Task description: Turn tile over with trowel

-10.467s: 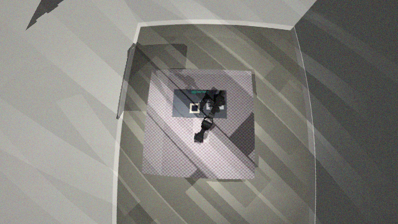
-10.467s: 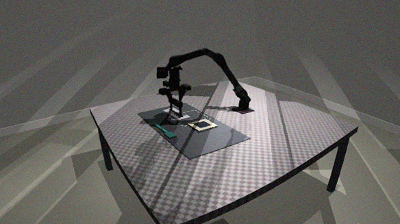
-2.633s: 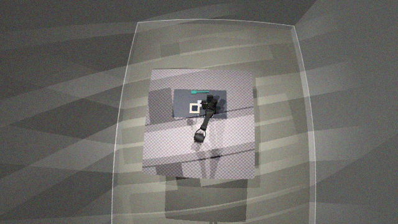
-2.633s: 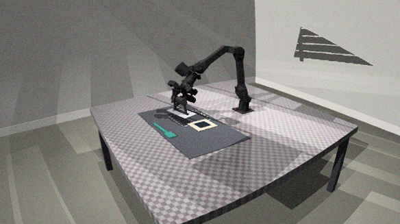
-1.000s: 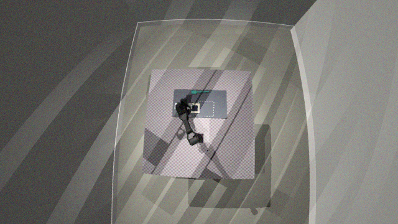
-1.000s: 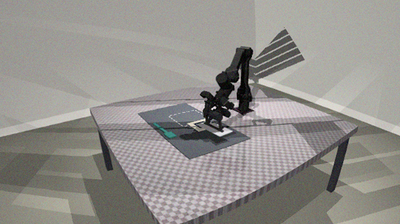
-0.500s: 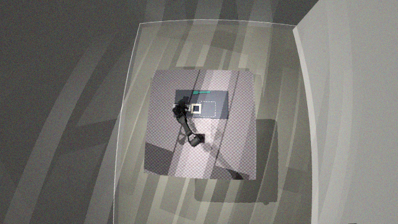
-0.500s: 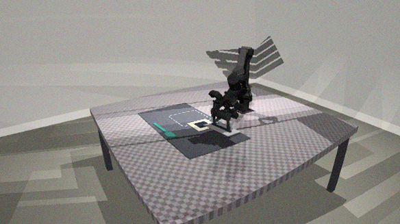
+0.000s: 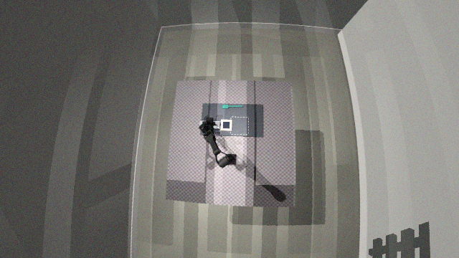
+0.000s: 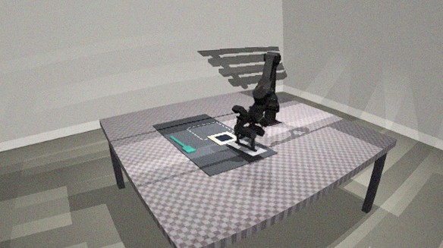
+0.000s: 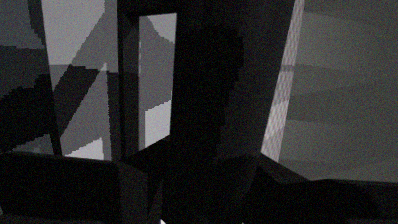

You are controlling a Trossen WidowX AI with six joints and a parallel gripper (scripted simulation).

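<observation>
My gripper tip is 14 cm to the left of the tile, 6 cm above it and 4 cm past it. Also, from my gripper tip: dark mat 21 cm to the right, 9 cm below, 1 cm ahead; slim teal tool 20 cm to the right, 15 cm ahead, 6 cm below.
</observation>
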